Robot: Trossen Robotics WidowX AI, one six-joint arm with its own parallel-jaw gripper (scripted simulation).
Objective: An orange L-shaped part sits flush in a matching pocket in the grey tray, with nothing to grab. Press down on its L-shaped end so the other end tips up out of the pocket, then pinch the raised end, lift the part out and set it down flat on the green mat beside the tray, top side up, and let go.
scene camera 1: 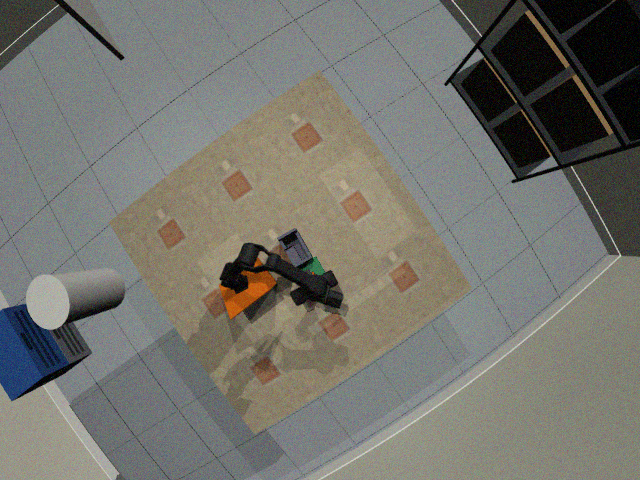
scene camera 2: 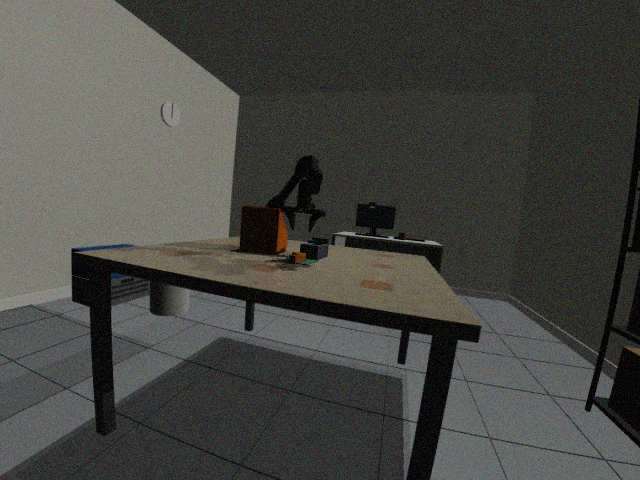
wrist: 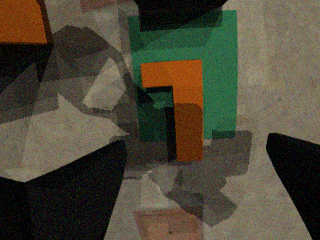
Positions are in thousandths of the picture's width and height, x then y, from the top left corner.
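Note:
My gripper (wrist: 620, 606) stands open and holds nothing. I can also see an orange L-shaped part (wrist: 577, 315), and there is a green mat (wrist: 664, 165) as well.

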